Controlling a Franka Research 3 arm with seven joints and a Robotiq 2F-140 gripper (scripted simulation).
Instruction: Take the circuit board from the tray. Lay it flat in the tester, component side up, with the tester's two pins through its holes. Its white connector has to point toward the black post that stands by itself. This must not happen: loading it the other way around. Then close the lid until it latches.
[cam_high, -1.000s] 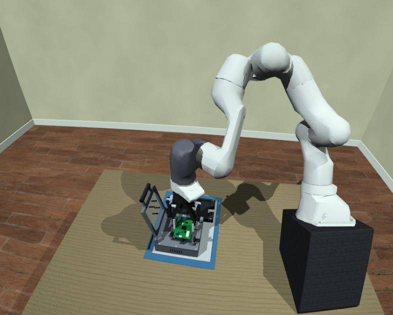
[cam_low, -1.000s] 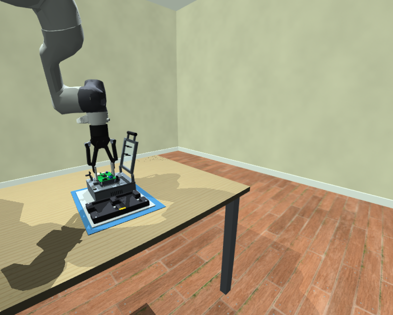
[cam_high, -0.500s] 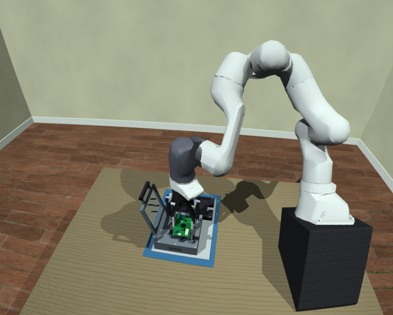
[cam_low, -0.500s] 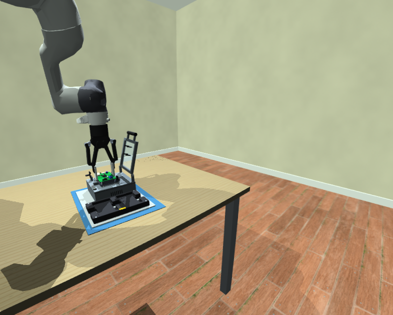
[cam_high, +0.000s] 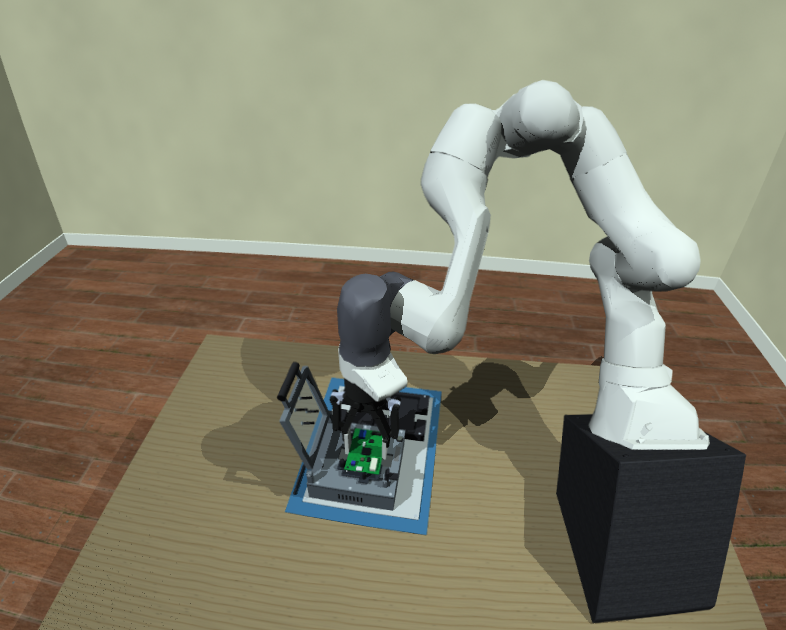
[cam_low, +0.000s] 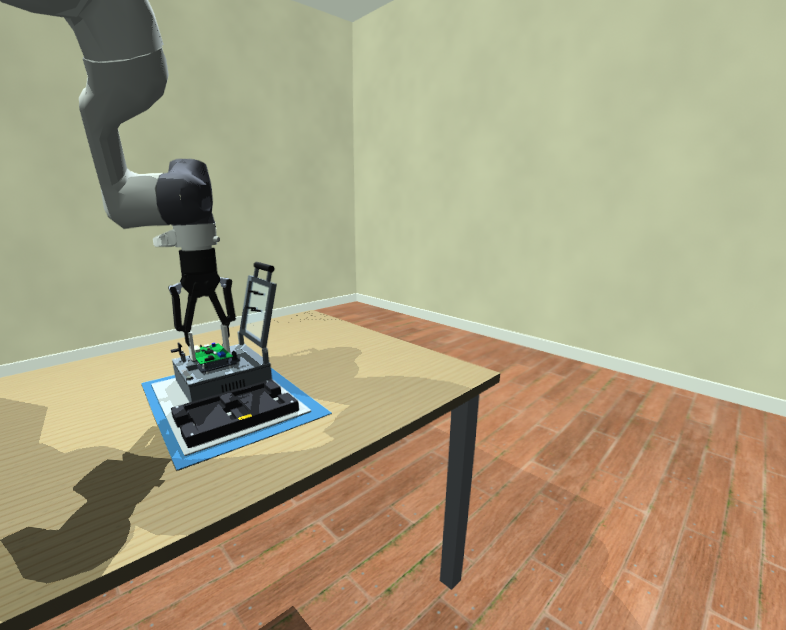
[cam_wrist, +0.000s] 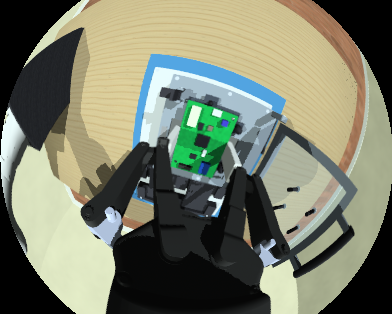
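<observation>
Right now the green circuit board is 2 cm below my hand. Round my hand: lid (13 cm ahead, 8 cm above, 1 cm to the left).
</observation>
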